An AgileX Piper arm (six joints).
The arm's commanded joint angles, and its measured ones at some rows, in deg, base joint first. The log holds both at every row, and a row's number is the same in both.
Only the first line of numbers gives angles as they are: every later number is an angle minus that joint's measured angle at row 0.
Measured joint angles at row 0:
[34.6, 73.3, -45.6, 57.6, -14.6, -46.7]
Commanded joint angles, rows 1 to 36:
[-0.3, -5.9, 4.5, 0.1, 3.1, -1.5]
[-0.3, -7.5, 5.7, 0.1, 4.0, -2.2]
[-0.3, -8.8, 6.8, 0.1, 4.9, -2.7]
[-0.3, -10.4, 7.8, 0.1, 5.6, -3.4]
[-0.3, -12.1, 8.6, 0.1, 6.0, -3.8]
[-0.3, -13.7, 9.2, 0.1, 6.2, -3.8]
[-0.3, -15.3, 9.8, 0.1, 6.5, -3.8]
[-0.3, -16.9, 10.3, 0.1, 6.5, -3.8]
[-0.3, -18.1, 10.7, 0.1, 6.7, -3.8]
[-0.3, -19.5, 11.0, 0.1, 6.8, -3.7]
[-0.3, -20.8, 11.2, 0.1, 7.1, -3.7]
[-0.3, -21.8, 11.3, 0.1, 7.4, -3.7]
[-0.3, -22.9, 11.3, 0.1, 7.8, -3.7]
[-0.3, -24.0, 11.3, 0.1, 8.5, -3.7]
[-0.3, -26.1, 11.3, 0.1, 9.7, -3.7]
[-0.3, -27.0, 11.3, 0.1, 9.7, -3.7]
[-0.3, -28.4, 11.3, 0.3, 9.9, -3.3]
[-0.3, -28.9, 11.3, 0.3, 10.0, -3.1]
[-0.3, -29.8, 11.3, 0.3, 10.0, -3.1]
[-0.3, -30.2, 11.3, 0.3, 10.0, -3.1]
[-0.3, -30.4, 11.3, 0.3, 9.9, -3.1]
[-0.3, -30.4, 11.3, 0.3, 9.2, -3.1]
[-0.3, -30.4, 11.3, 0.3, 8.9, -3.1]
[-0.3, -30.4, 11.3, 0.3, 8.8, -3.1]
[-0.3, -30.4, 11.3, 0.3, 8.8, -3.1]
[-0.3, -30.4, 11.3, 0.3, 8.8, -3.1]
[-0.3, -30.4, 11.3, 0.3, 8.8, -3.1]
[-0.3, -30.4, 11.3, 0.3, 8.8, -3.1]
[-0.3, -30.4, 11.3, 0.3, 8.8, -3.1]
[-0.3, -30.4, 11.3, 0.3, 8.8, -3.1]
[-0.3, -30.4, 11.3, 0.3, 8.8, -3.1]
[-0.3, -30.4, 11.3, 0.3, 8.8, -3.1]
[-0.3, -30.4, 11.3, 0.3, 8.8, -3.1]
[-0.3, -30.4, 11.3, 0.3, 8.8, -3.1]
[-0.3, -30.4, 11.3, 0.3, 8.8, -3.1]
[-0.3, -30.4, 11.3, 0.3, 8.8, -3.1]
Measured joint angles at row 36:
[0.0, -30.1, 11.0, 0.4, 9.2, -3.1]
